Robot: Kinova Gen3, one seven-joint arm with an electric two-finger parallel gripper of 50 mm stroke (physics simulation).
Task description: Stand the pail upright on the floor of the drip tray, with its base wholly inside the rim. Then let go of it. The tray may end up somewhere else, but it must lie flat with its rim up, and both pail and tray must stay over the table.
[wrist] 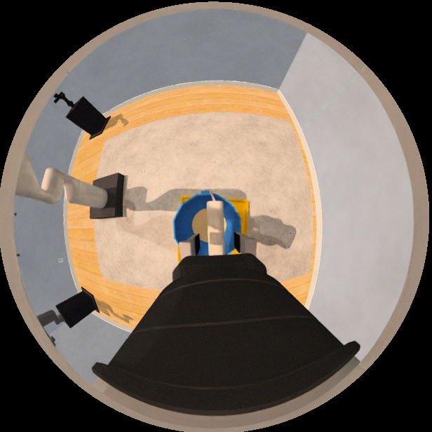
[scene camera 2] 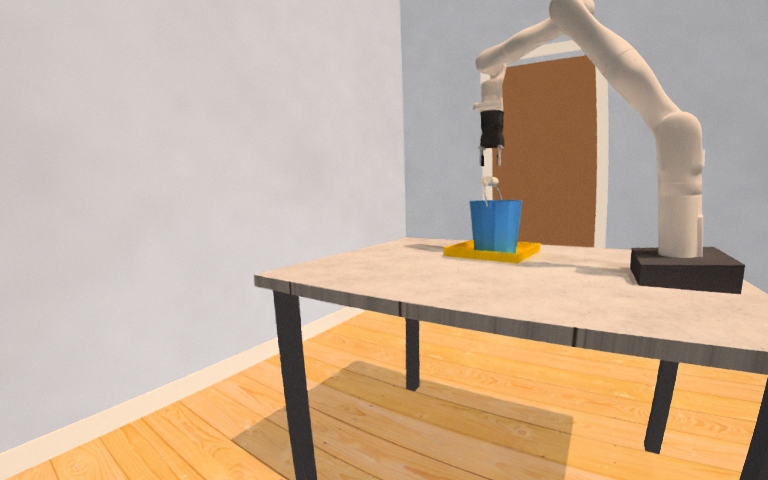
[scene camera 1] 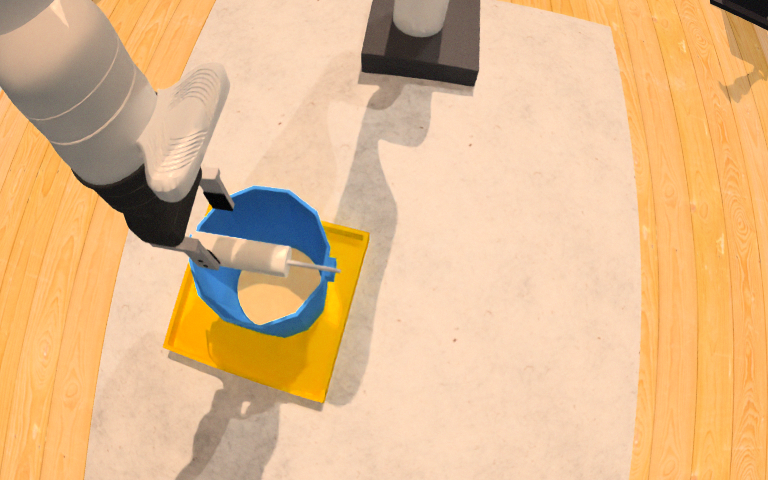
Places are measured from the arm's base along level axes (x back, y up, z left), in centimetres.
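Pixels of known places: gripper, fingertip midpoint: (scene camera 2: 490, 165) (scene camera 1: 216, 234); arm's base at its link origin: (scene camera 2: 679, 253) (scene camera 1: 418, 18).
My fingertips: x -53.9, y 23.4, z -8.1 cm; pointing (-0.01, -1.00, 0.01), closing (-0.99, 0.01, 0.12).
Note:
For each thing: its top centre in the pictures, then the offset to it from my fingertips. Level surfaces: height alone.
- yellow drip tray at its top centre: (scene camera 1: 260, 292) (scene camera 2: 493, 245) dx +0.7, dy -26.7, dz -1.5 cm
- pail's white handle grip at its top centre: (scene camera 1: 235, 249) (scene camera 2: 489, 176) dx +0.1, dy -3.6, dz +1.0 cm
- same table at its surface level: dy -29.5 cm
The blue pail (scene camera 1: 266, 215) (scene camera 2: 495, 226) (wrist: 185, 220) stands upright on the yellow drip tray (scene camera 1: 317, 362) (scene camera 2: 453, 250) (wrist: 245, 210). Its base looks to be within the rim in scene camera 2; part of the base is hidden. The tray lies flat on the table, rim up. The pail's white handle grip (scene camera 1: 254, 254) (scene camera 2: 492, 181) (wrist: 215, 220) stands raised above the pail's mouth. My gripper (scene camera 1: 220, 234) (scene camera 2: 490, 164) (wrist: 216, 240) is open and empty, pointing down. Its fingertips are a little above the grip, with a gap between them and the grip in scene camera 2.
The arm's dark base block (scene camera 1: 419, 67) (scene camera 2: 685, 271) (wrist: 120, 195) stands on the same table (scene camera 1: 498, 254) (scene camera 2: 362, 277) (wrist: 225, 145), apart from the tray. In scene camera 1 the tray lies nearer the table's left edge than its right edge.

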